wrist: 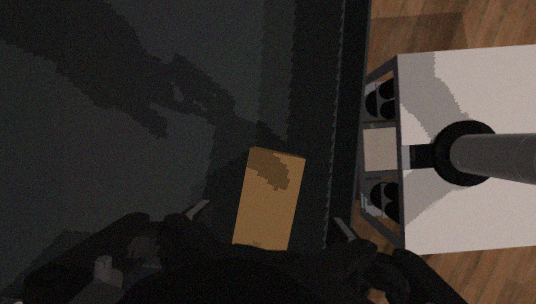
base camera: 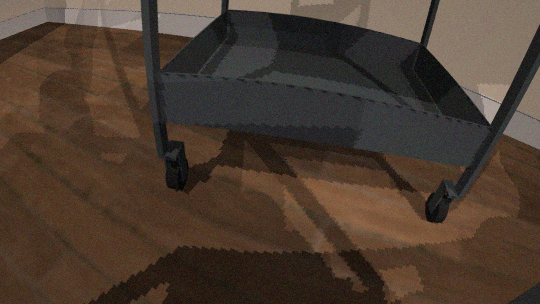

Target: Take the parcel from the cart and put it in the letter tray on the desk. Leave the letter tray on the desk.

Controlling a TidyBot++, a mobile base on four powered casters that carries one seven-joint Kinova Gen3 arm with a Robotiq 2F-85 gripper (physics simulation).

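Seen in the pictures: gripper, fingertip midpoint: (wrist: 269, 221); arm's base, link origin: (wrist: 468, 153).
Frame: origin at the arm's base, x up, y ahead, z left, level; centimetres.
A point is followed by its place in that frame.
The parcel (wrist: 267, 205) {z -0.9, x 31.8, y 47.1 cm}, a tan box, lies on the dark cart (base camera: 260, 102) {z -1.5, x -22.3, y 39.5 cm} (wrist: 354, 100) {z -9.9, x 31.9, y 38.6 cm} close to its side wall, in the wrist view. My gripper (wrist: 269, 221) {z -0.9, x 35.9, y 46.8 cm} is open, with one fingertip to the left of the parcel and the other to the right, over the cart's edge. Nothing is held. The parcel's near end is partly hidden by the gripper body; whether the fingertips are level with the parcel or above it, I cannot tell. The letter tray and the desk do not show in either view.
The base camera view shows the cart's lower shelf, its posts and two casters (base camera: 176, 167) {z 9.9, x -34.9, y 41.6 cm} (base camera: 439, 202) {z -30.4, x -34.9, y 36.0 cm} on the wood floor (base camera: 90, 215) {z 24.1, x -39.6, y 34.3 cm}, with a wall behind. My white-topped mobile base (wrist: 480, 80) {z -17.3, x -1.4, y -4.7 cm} stands beside the cart at the right of the wrist view, a narrow gap between them.
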